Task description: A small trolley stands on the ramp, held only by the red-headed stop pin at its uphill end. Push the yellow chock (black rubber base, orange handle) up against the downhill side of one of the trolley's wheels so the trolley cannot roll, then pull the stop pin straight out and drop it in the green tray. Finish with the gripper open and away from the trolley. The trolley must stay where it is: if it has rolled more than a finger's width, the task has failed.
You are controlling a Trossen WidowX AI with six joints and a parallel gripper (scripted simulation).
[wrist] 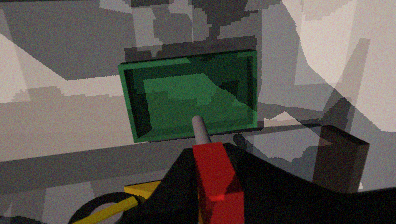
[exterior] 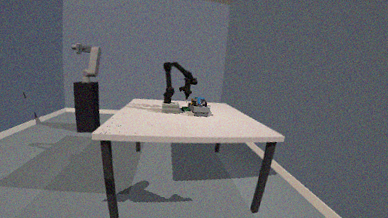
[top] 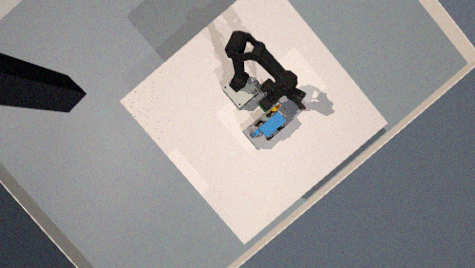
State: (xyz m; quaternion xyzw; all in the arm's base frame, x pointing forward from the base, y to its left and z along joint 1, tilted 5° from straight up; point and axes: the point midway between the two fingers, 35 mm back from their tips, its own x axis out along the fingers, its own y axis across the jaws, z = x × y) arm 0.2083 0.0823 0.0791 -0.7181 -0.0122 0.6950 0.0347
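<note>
My gripper tip is 120 mm above the green tray. Also, from my gripper tip: red-headed stop pin (right at my gripper tip); yellow chock (60 mm ahead, 20 mm to the right, 30 mm below); blue trolley (110 mm ahead, 120 mm to the right).
</note>
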